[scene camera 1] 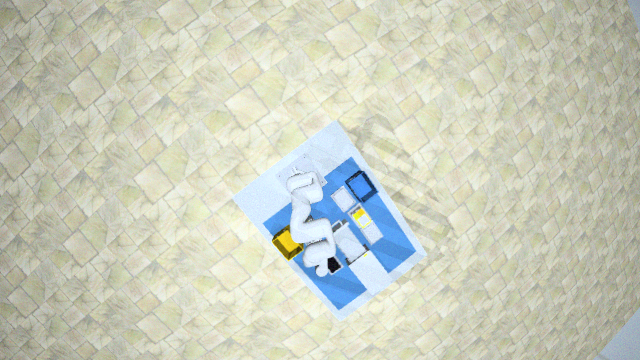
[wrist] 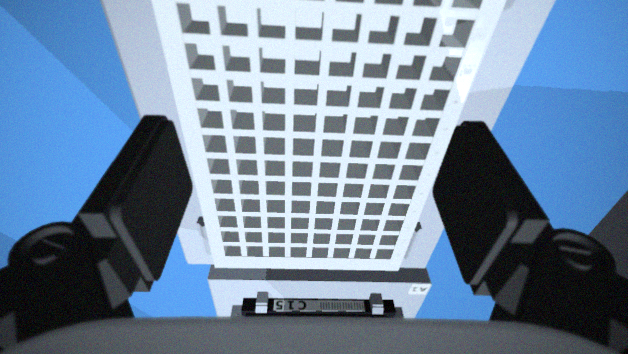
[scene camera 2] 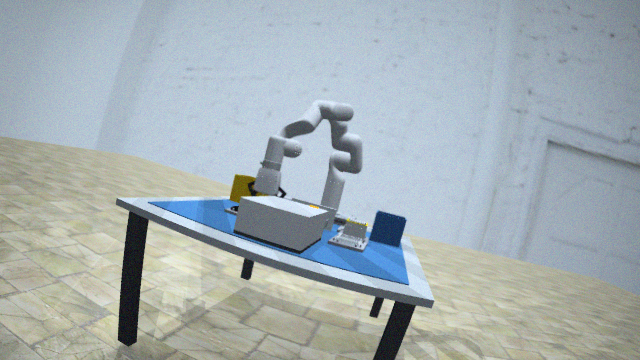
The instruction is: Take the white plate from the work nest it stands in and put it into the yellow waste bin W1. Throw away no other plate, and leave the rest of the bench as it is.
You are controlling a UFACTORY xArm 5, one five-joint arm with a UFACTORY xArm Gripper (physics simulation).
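Places are measured from the arm's base along level axes (x right, y ahead, z up), in metres.
Pixels of known places: gripper, between the fingertips: (wrist: 314, 155).
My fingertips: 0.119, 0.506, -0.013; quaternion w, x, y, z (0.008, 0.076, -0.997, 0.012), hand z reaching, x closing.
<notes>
Ahead of a thing's pixels: the offset from my fingertips to its top centre, as dx, dy, dz. "spot": to the spot under its first point.
In the wrist view, the white plate {-0.001, -0.001, +0.003} (wrist: 303, 146), a grid of square wells, sits in a light grey work nest {spot: -0.050, -0.039, -0.011} (wrist: 505, 50); its upper end runs out of view. My gripper (wrist: 314, 155) is open and empty, with one black finger beside each long side of the plate. In scene camera 2 the gripper (scene camera 2: 267, 191) is low behind the big grey box, which hides the fingertips. The arm hides the white plate in scene camera 1. The yellow bin {+0.153, -0.157, +0.097} (scene camera 1: 288, 243) (scene camera 2: 241, 188) stands at the bench edge near the arm; its label is not readable.
A black plate marked C15 {-0.030, +0.173, +0.003} (wrist: 320, 306) (scene camera 1: 333, 265) sits in nest A1 {spot: +0.029, +0.110, -0.011} (wrist: 227, 292), close by the white plate's nest. A large grey box (scene camera 1: 370, 272) (scene camera 2: 280, 220), a blue bin {-0.478, -0.260, +0.097} (scene camera 1: 361, 186) (scene camera 2: 388, 228) and a yellow-topped plate {-0.382, -0.056, +0.054} (scene camera 1: 361, 218) (scene camera 2: 355, 228) stand elsewhere on the bench.
</notes>
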